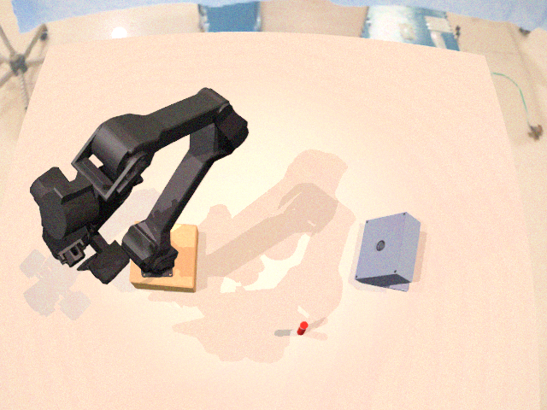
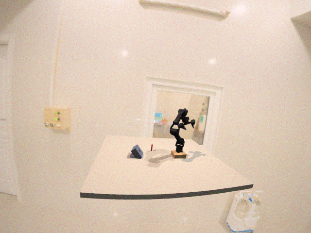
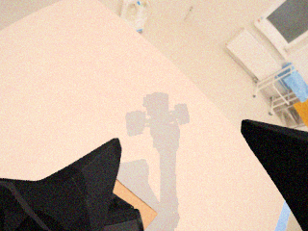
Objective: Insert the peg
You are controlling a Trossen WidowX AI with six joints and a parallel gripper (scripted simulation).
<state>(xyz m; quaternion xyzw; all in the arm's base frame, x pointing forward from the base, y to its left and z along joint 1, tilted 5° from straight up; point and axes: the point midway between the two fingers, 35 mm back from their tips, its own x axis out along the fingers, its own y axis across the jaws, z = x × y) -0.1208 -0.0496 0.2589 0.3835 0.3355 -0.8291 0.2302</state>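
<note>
My gripper tip is now 390 mm short of the red round peg, 100 mm to the left of it and 230 mm above it. From my gripper tip the other things lie so: blue-grey sloped panel 580 mm ahead, 40 mm to the left, 250 mm below.
</note>
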